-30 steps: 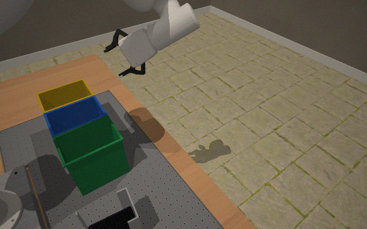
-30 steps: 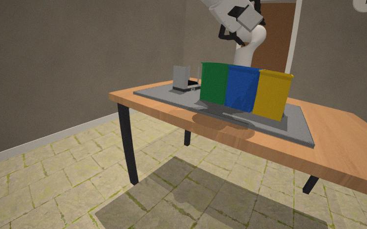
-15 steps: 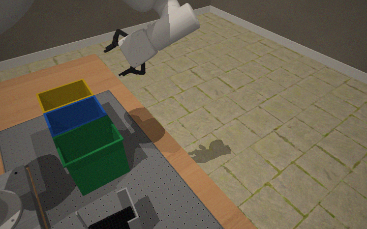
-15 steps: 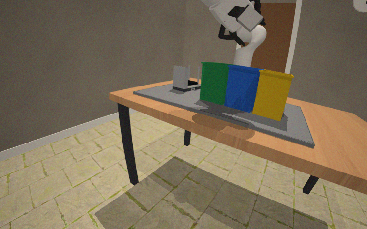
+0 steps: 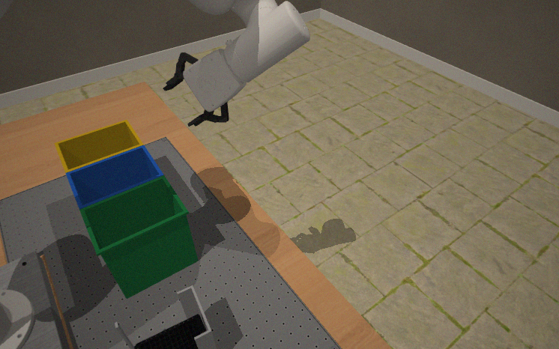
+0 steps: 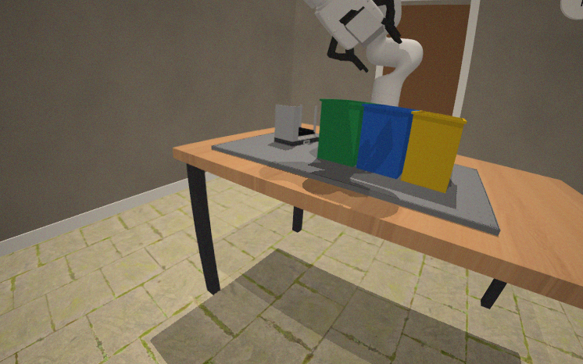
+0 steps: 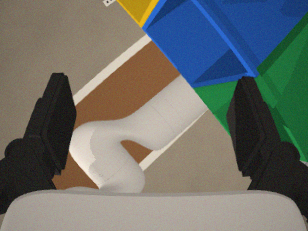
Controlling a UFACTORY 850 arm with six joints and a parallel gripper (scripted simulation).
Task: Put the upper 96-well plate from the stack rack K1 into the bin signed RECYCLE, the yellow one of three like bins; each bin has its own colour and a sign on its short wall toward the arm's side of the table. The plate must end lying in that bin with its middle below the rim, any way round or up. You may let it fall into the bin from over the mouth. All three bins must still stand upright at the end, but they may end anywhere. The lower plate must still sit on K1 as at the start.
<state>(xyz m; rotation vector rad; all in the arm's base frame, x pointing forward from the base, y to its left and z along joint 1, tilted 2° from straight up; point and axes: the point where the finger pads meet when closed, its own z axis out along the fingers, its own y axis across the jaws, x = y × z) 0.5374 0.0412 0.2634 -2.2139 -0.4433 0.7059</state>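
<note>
Right now my hand is 28 cm past the black 96-well plate, 33 cm to the left of it and 26 cm above it. Also, from my hand: green bin: 20 cm behind, 10 cm to the right, 21 cm below; then blue bin: 18 cm behind, 3 cm to the left, 21 cm below; then yellow bin: 16 cm behind, 16 cm to the left, 21 cm below.
</note>
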